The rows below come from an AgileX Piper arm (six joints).
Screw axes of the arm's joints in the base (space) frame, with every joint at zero. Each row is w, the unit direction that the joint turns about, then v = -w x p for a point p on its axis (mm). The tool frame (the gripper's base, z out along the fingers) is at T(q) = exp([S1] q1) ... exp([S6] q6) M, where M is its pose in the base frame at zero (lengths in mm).
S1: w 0 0 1 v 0.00 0.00 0.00
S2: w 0 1 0 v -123.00 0.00 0.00
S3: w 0 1 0 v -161.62 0.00 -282.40
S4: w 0.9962 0 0.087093 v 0.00 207.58 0.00
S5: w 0 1 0 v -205.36 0.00 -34.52
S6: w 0.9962 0 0.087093 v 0.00 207.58 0.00
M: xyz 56.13 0.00 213.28 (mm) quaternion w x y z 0.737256 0 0.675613 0
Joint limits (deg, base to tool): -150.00..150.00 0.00..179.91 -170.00..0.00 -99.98..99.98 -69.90..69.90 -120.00..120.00
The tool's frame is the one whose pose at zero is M.
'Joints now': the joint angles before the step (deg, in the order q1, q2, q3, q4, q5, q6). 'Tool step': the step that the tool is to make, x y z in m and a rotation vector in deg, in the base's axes. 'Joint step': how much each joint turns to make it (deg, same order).
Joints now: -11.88, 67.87, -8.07, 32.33, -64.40, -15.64
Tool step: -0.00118, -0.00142, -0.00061, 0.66, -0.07, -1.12
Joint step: 0.00, 0.00, 0.00, 1.35, 0.00, -0.14
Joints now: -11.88, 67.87, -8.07, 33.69, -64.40, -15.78
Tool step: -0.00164, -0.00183, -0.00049, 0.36, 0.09, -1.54
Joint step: 0.00, 0.00, 0.00, 1.74, -0.22, -0.66
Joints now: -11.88, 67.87, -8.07, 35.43, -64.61, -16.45
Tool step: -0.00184, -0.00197, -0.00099, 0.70, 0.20, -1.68
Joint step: 0.00, 0.00, 0.00, 2.02, 0.01, -0.62
